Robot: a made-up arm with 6 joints.
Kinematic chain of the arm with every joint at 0, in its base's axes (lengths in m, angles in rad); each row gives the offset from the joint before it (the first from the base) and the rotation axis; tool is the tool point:
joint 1: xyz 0 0 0.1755 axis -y
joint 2: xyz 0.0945 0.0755 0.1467 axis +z
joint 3: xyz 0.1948 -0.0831 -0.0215 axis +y
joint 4: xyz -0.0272 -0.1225 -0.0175 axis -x
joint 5: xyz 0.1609 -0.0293 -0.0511 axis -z
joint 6: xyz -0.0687 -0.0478 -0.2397 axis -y
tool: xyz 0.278 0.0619 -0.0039
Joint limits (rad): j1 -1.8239..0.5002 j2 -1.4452..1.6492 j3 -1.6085..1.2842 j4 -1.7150..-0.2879 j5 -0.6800..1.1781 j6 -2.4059..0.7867
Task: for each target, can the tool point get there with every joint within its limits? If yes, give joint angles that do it. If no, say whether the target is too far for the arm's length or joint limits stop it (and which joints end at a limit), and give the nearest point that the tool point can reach.
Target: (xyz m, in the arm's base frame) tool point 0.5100 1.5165 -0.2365
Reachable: no: too far | nearest point 0.3043 0.8236 -0.0703 | short by 0.742 m
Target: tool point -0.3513 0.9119 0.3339
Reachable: no: joint limits stop it (at a limit: joint 1, joint 2, joint 5) | nearest point -0.1968 0.7368 0.3602 | short by 0.235 m
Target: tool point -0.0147 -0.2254 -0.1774
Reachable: yes | joints -0.8377 -1.1037 0.6357 -0.7540 -0.1687 0.0265
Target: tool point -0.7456 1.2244 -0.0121
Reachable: no: too far | nearest point -0.3039 0.7177 -0.0016 | short by 0.672 m
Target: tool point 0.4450 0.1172 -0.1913
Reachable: yes | joints -0.9495 -0.7971 -1.0055 -1.3150 0.9967 -1.7963
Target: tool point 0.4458 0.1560 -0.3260
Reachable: yes | joints -0.6801 -0.0351 -0.2231 -0.8258 -0.0407 -0.4845
